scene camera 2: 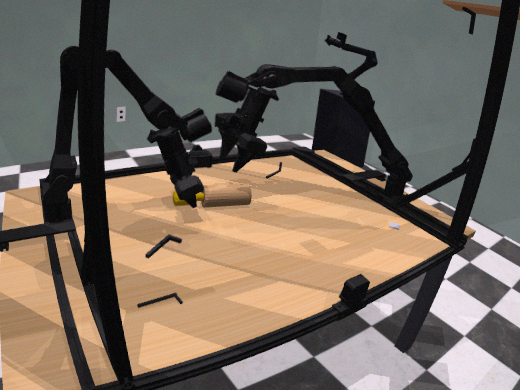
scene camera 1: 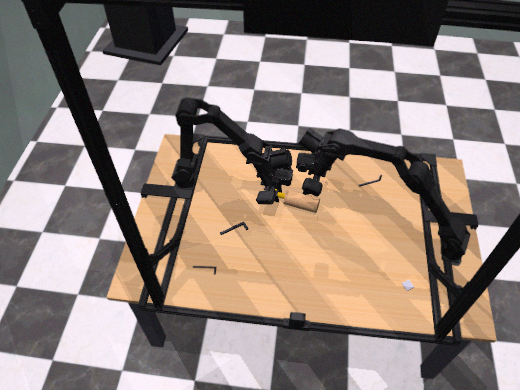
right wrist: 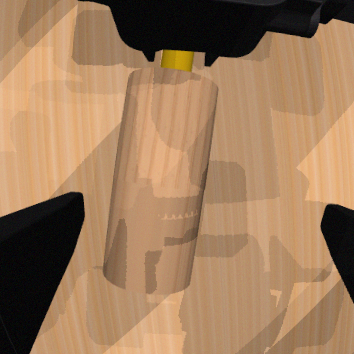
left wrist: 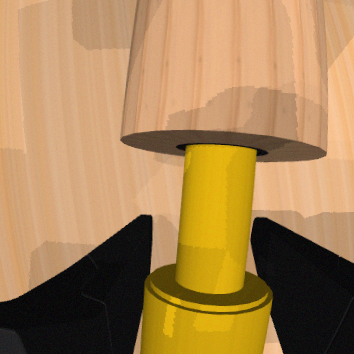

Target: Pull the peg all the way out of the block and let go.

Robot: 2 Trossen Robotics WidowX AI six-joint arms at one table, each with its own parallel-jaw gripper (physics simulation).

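Places are measured from the left arm's base along level axes (x left, y back, z up), in centimetres.
Pixels of known places: left gripper, fingertip midpoint: (scene camera 2: 192,203) (scene camera 1: 279,197) (right wrist: 179,59) (left wrist: 202,227); right gripper, fingertip midpoint: (scene camera 2: 227,165) (right wrist: 207,211); left arm's base at its link origin: (scene camera 2: 58,218) (scene camera 1: 184,183); right arm's base at its link origin: (scene camera 2: 393,193) (scene camera 1: 451,253).
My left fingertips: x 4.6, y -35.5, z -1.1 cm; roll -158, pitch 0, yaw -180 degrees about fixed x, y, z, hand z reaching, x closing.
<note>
Ahead of a thing's pixels: the offset from my left fingertips to its top centre. "spot": to the spot under its first point.
A wooden cylindrical block {dx -0.5, dy -8.5, dz +4.8 cm} (scene camera 1: 301,202) (scene camera 2: 227,196) (left wrist: 225,65) (right wrist: 162,145) lies on its side on the table. A yellow peg {dx -0.1, dy -1.1, dz +3.7 cm} (scene camera 1: 281,195) (scene camera 2: 178,199) (left wrist: 215,200) (right wrist: 177,60) has its thin shaft in the hole of the block's end face; a length of shaft and the thick head show outside. My left gripper (scene camera 1: 275,198) (scene camera 2: 192,200) (left wrist: 202,227) is shut on the peg's thick head. My right gripper (scene camera 2: 230,163) (right wrist: 207,211) is open and empty above the block, with its fingertips on either side of it in the right wrist view. The shaft's tip is hidden inside the block.
Black L-shaped keys lie front left (scene camera 1: 205,267) (scene camera 2: 157,301), left of centre (scene camera 1: 233,228) (scene camera 2: 160,245) and back right (scene camera 1: 371,182) (scene camera 2: 275,172). A small pale square {spot: dx -21.9, dy -49.7, dz -0.5 cm} (scene camera 1: 408,285) (scene camera 2: 394,226) lies at the right. Black frame rails (scene camera 1: 225,316) edge the table, with upright posts at its corners.
</note>
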